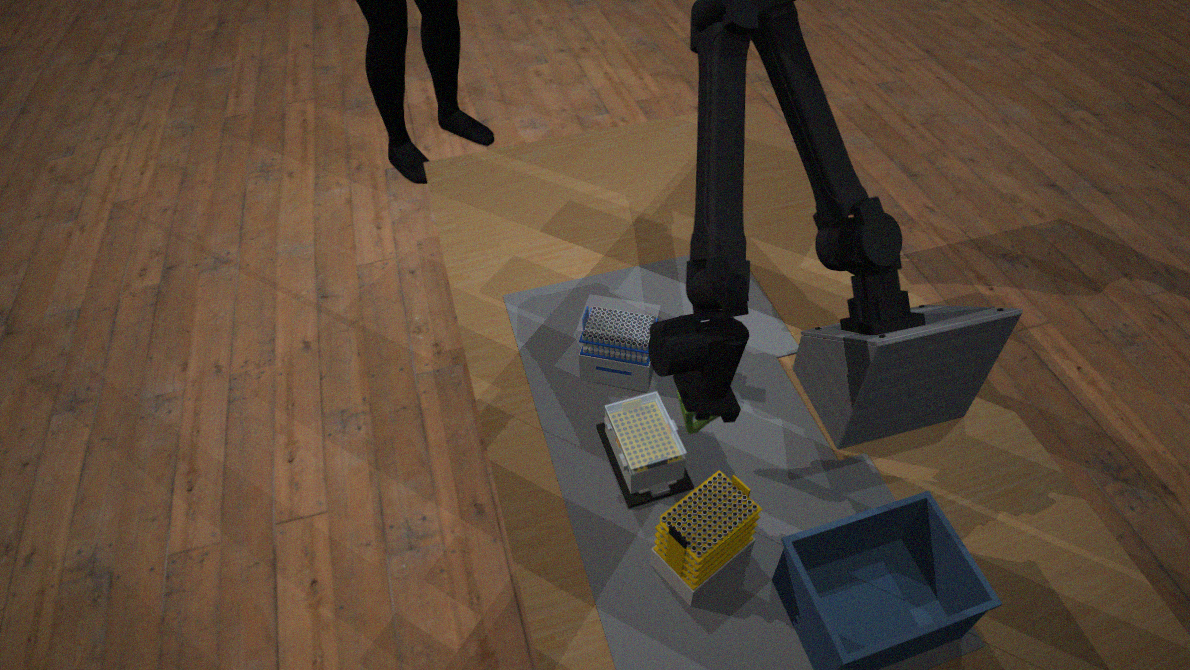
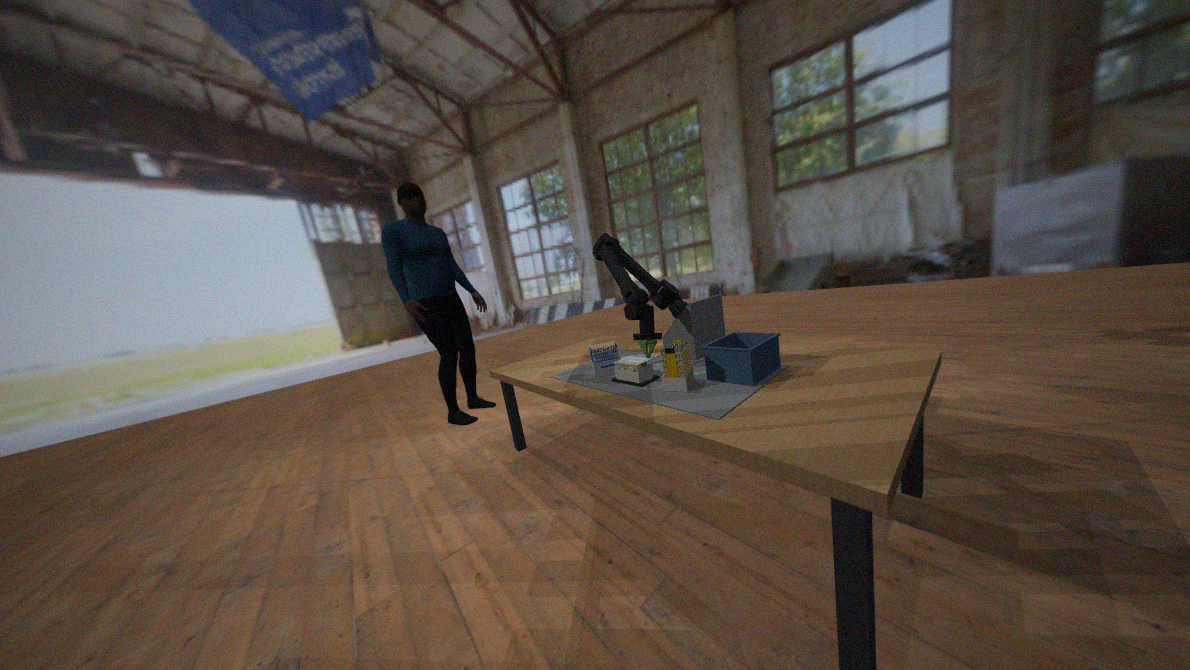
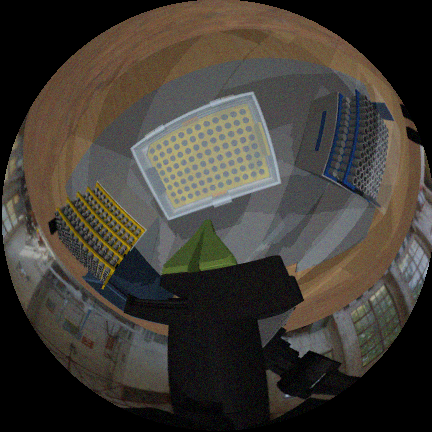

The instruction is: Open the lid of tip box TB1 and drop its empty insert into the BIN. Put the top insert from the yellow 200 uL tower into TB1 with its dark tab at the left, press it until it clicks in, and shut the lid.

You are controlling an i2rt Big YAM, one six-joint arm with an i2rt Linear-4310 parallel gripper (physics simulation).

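Tip box TB1 [image 1: 645,432] [image 2: 632,371] [image 3: 210,155] is whitish, with its clear lid shut; a yellow insert with empty holes shows through the lid. The yellow 200 uL tower [image 1: 709,526] [image 2: 676,362] [image 3: 100,225] has several stacked inserts full of tips; a dark tab [image 1: 678,537] [image 3: 53,225] shows at one end. The blue BIN [image 1: 799,595] [image 2: 732,366] [image 3: 140,275] stands beyond the tower. My gripper [image 1: 690,430] [image 2: 647,355] [image 3: 208,223] has green fingers, shut and empty, pointing down above the mat beside TB1's long side with the latch tab [image 3: 222,201]. The exact height and gap are unclear.
A blue-trimmed tip rack [image 1: 616,372] [image 2: 603,357] [image 3: 312,137] stands on TB1's other side. TB1 sits on a black holder [image 1: 614,466] on the grey mat [image 1: 545,374]. A grey angular housing [image 1: 924,391] [image 2: 707,320] is behind the arm. A person [image 2: 420,258] stands beyond the table.
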